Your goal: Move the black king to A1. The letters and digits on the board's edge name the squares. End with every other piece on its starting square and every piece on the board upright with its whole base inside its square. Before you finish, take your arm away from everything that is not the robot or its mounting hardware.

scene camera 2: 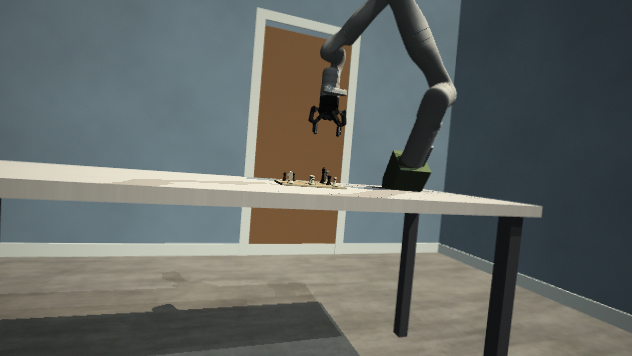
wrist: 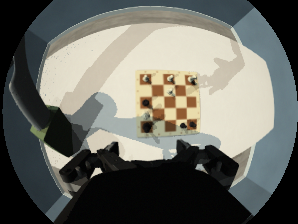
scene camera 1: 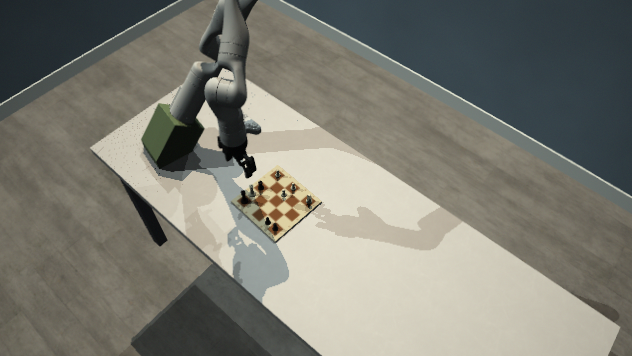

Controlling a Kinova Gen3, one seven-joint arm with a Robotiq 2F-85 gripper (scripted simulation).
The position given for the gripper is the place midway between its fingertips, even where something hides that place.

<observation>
In view: the gripper [scene camera 2: 326, 135] and a chessboard [scene camera 1: 286, 212].
The chessboard shows as well in the wrist view [wrist: 166, 111]. The gripper also shows in the wrist view [wrist: 147, 147].
</observation>
